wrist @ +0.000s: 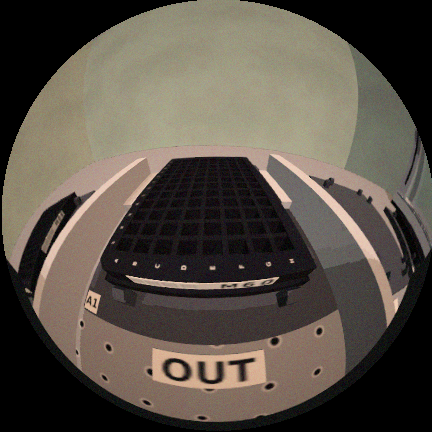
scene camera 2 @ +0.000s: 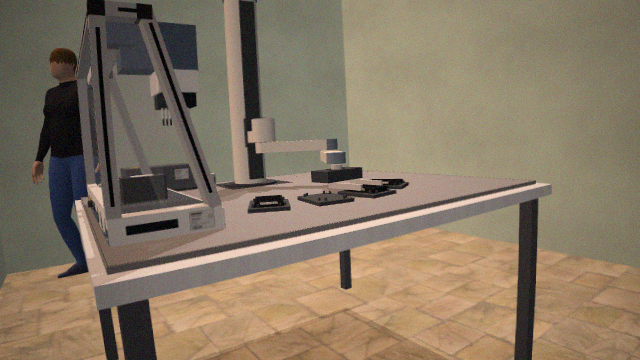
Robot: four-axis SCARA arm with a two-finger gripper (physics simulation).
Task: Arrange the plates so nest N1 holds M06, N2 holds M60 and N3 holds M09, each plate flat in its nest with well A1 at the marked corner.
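Where they show: gripper, fingertip midpoint: [wrist: 206, 163] [scene camera 2: 372, 185]; arm's base at its link origin: [scene camera 2: 251, 186].
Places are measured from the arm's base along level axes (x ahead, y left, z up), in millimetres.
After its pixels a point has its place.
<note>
The black plate M60 [scene camera 2: 371, 188] {x 768, y 83, z 39 mm} [wrist: 212, 215] {x 691, y 96, z 35 mm} is at the OUT nest [scene camera 2: 372, 194] {x 798, y 60, z 25 mm} [wrist: 215, 322], its letter A towards the A1 tag at lower left in the wrist view. My gripper [scene camera 2: 366, 186] {x 742, y 109, z 44 mm} [wrist: 206, 163] {x 742, y 109, z 44 mm} is down around the plate and shut on it, a pad against each long side. Whether the plate is lifted slightly is hard to tell. Another black plate [scene camera 2: 393, 182] {x 692, y 260, z 35 mm} [wrist: 37, 240] sits to the left in the wrist view, its label unreadable. The N2 nest [scene camera 2: 326, 200] {x 779, y -107, z 26 mm} [wrist: 345, 215] holds no plate. A further plate [scene camera 2: 269, 201] {x 728, y -270, z 39 mm} [wrist: 407, 237] sits beyond it.
The OUT label [wrist: 209, 369] lies in front of the nest on the perforated table top. A large white-framed machine [scene camera 2: 160, 225] {x 850, y -599, z 43 mm} stands at the left end of the table. The arm's column [scene camera 2: 237, 100] {x 46, y -59, z 402 mm} rises behind the nests. A person [scene camera 2: 65, 120] stands behind the machine.
</note>
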